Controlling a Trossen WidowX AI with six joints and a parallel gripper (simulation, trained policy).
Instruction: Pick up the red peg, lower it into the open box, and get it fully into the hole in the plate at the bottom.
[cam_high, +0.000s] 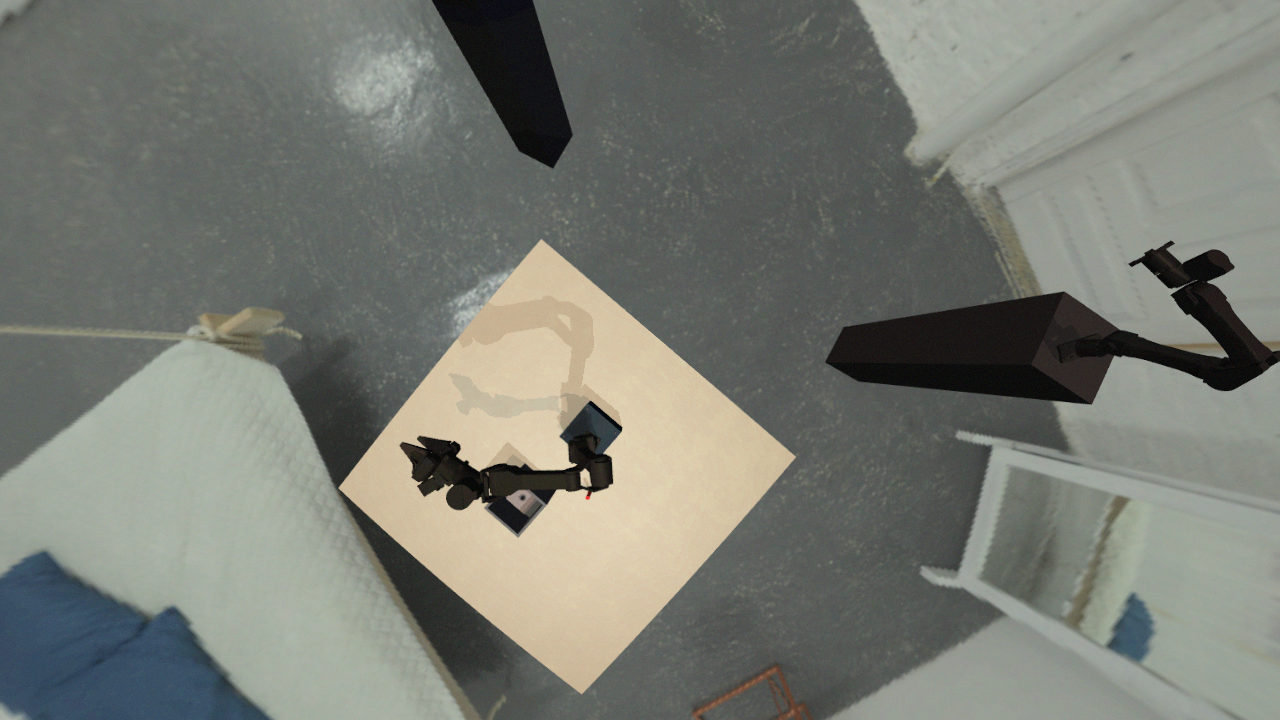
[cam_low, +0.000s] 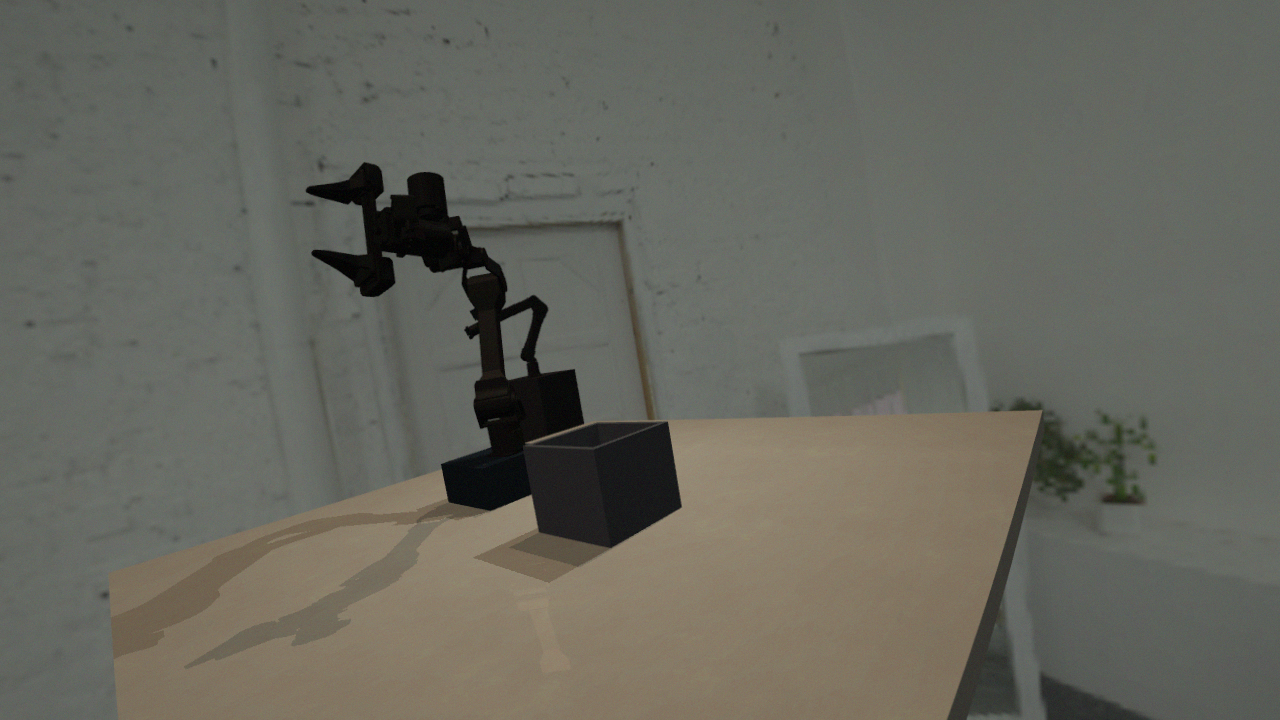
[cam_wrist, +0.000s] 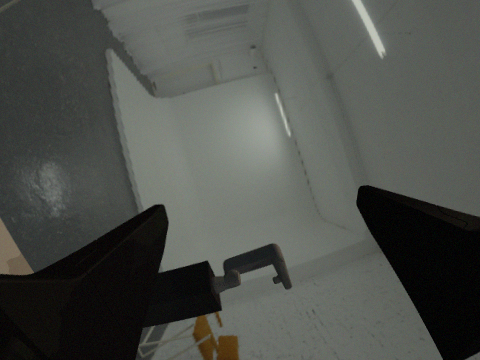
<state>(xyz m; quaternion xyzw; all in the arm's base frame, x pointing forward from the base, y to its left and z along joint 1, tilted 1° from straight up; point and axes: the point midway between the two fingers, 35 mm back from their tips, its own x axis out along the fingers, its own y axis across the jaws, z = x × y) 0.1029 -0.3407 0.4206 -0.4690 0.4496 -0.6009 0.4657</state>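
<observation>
My gripper tip is now 80 mm short of the red peg, 470 mm to the right of it and 460 mm above it. Also, from my gripper tip: plate: 210 mm ahead, 260 mm to the left, 460 mm below.
</observation>
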